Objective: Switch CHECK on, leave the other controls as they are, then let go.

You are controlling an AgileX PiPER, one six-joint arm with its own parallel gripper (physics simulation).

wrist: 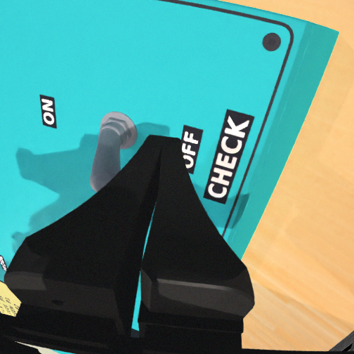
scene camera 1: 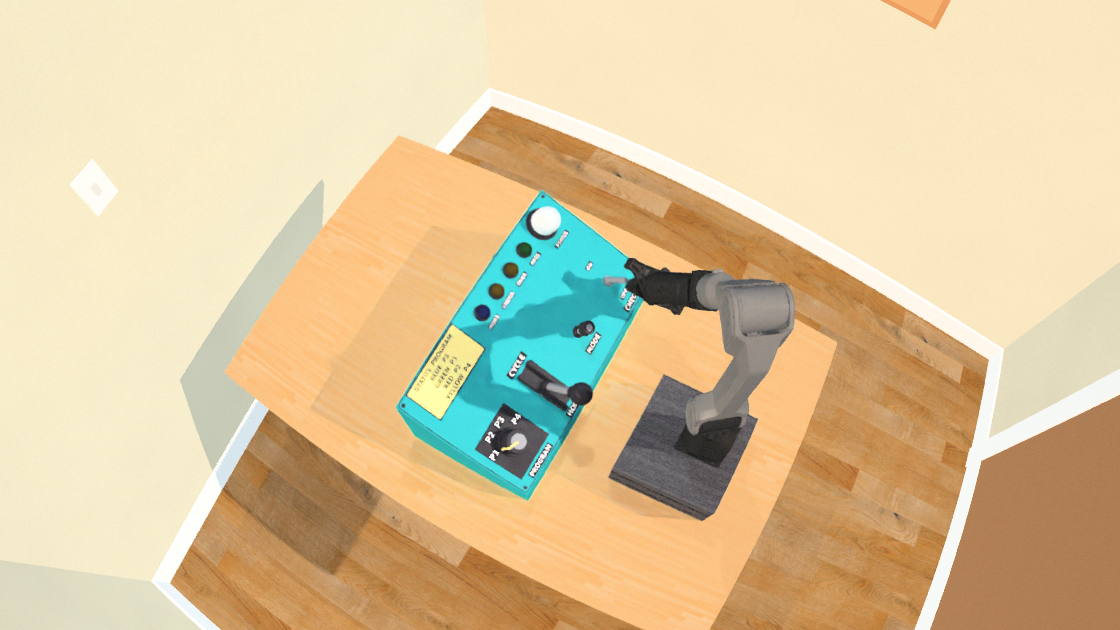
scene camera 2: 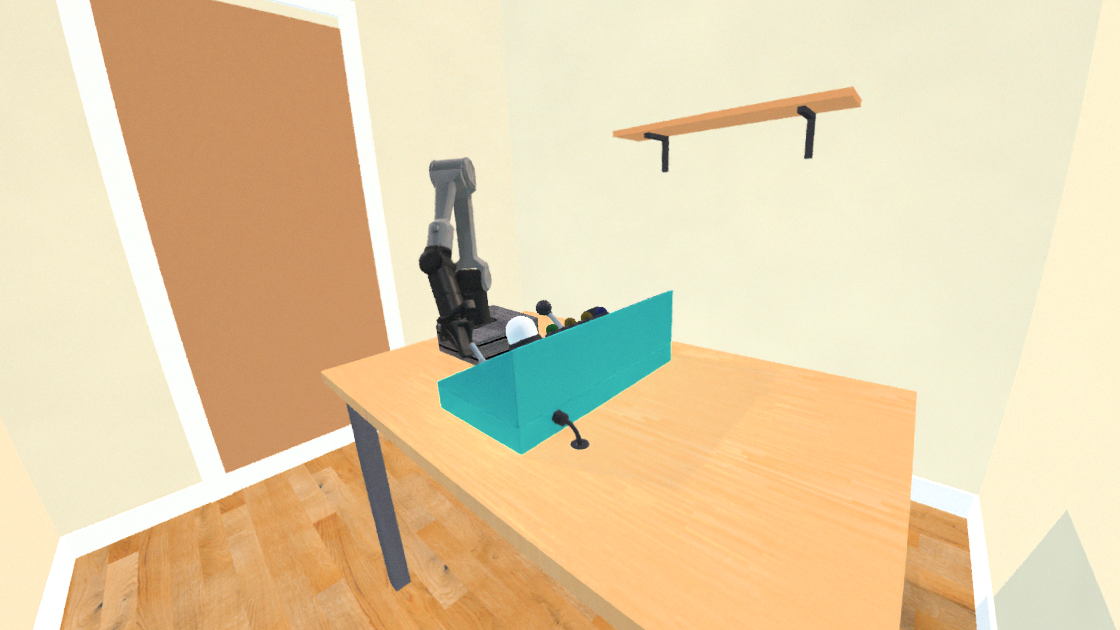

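Observation:
The CHECK switch is a grey metal toggle lever (scene camera 1: 614, 280) (scene camera 2: 476, 351) (wrist: 106, 156) on the turquoise panel (scene camera 1: 540, 313) (scene camera 2: 595, 368) (wrist: 150, 60). In scene camera 1 it leans to the OFF side. The ON label (wrist: 48, 111) is left of its base in the wrist view, and the OFF label (wrist: 191, 149) is to the right. My gripper (scene camera 1: 634, 275) (scene camera 2: 465, 342) (wrist: 162, 154) is shut and empty. Its tips are beside the lever, on the OFF side. One finger hides the lever's end in the wrist view; I cannot tell whether they touch.
The MODE knob (scene camera 1: 583, 328), the CYCLE lever's ball (scene camera 1: 579, 393) and the PROGRAM dial (scene camera 1: 514, 441) stand along the panel. A white STATUS dome (scene camera 1: 545, 221) (scene camera 2: 520, 330) and several small lamps line the far edge. A yellow note (scene camera 1: 445, 372) is on the panel. The box stands on a wooden table (scene camera 1: 344, 235) (scene camera 2: 704, 501).

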